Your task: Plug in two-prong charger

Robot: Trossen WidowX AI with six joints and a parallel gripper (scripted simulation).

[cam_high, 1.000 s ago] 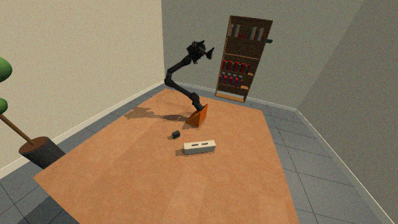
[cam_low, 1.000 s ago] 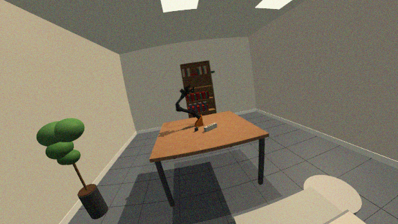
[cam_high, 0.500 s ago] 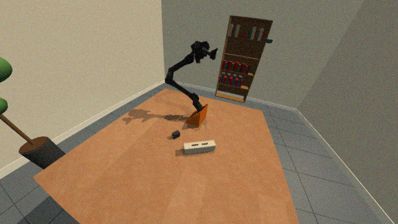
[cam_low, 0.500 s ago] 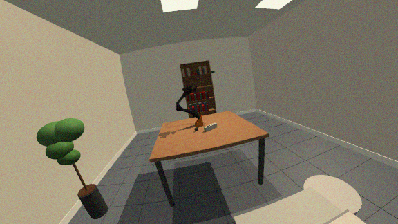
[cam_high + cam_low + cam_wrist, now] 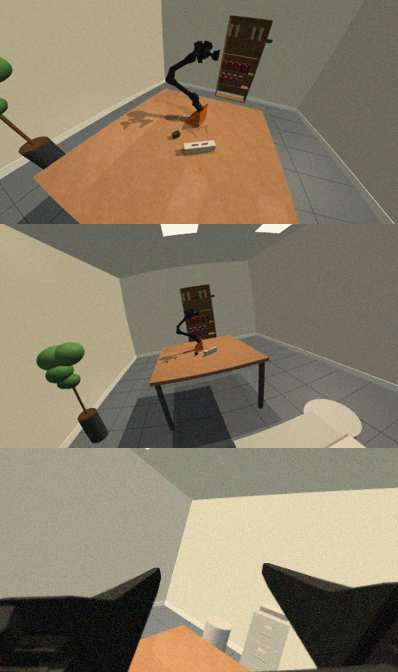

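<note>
Now: gripper tip 560 mm above the black two-prong charger, 280 mm short of it and 140 mm to the left of it.
</note>
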